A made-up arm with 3 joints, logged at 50 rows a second.
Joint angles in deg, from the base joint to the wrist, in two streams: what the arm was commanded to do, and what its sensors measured. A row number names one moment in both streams.
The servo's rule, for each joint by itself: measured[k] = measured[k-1] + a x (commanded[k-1-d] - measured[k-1]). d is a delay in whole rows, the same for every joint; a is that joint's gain. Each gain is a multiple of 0.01, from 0.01 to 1. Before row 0 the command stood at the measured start. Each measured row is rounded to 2 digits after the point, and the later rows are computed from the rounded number. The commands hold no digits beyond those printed.
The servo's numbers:
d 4
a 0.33 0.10 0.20
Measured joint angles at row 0: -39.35, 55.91, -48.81
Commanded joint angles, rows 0 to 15: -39.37, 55.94, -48.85; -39.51, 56.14, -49.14; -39.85, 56.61, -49.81; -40.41, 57.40, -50.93; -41.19, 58.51, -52.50; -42.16, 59.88, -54.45; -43.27, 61.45, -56.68; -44.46, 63.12, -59.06; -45.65, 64.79, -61.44; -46.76, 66.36, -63.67; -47.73, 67.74, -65.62; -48.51, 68.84, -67.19; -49.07, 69.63, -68.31; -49.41, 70.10, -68.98; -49.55, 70.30, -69.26; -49.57, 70.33, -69.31
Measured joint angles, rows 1 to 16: -39.35, 55.91, -48.81; -39.35, 55.91, -48.81; -39.35, 55.91, -48.81; -39.35, 55.91, -48.81; -39.36, 55.91, -48.82; -39.41, 55.93, -48.88; -39.56, 56.00, -49.07; -39.84, 56.14, -49.44; -40.29, 56.38, -50.05; -40.91, 56.73, -50.93; -41.69, 57.20, -52.08; -42.60, 57.79, -53.48; -43.61, 58.49, -55.07; -44.65, 59.28, -56.79; -45.67, 60.13, -58.56; -46.61, 61.00, -60.29
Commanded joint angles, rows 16 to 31: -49.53, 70.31, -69.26; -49.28, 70.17, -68.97; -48.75, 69.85, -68.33; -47.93, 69.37, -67.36; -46.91, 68.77, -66.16; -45.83, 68.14, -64.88; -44.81, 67.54, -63.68; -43.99, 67.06, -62.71; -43.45, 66.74, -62.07; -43.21, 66.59, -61.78; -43.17, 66.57, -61.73; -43.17, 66.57, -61.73; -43.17, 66.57, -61.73; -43.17, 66.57, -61.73; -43.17, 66.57, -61.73; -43.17, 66.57, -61.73
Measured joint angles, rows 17 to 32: -47.42, 61.86, -61.89; -48.08, 62.68, -63.31; -48.57, 63.44, -64.50; -48.90, 64.13, -65.46; -49.11, 64.75, -66.22; -49.17, 65.29, -66.77; -49.03, 65.75, -67.08; -48.67, 66.11, -67.14; -48.09, 66.38, -66.94; -47.34, 66.56, -66.53; -46.51, 66.66, -65.96; -45.68, 66.70, -65.31; -44.94, 66.70, -64.66; -44.37, 66.69, -64.08; -43.97, 66.68, -63.61; -43.71, 66.67, -63.23
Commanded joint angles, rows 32 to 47: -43.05, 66.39, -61.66; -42.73, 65.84, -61.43; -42.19, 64.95, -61.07; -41.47, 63.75, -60.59; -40.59, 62.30, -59.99; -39.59, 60.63, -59.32; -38.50, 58.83, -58.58; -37.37, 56.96, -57.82; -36.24, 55.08, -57.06; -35.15, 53.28, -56.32; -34.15, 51.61, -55.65; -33.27, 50.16, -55.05; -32.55, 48.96, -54.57; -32.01, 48.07, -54.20; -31.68, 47.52, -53.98; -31.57, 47.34, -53.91
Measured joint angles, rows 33 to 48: -43.53, 66.66, -62.93; -43.41, 66.65, -62.69; -43.33, 66.64, -62.50; -43.28, 66.63, -62.35; -43.20, 66.61, -62.21; -43.04, 66.53, -62.05; -42.76, 66.37, -61.85; -42.33, 66.11, -61.60; -41.76, 65.73, -61.28; -41.04, 65.22, -60.89; -40.20, 64.58, -60.43; -39.27, 63.82, -59.91; -38.27, 62.95, -59.34; -37.24, 61.98, -58.74; -36.22, 60.94, -58.12; -35.25, 59.86, -57.51
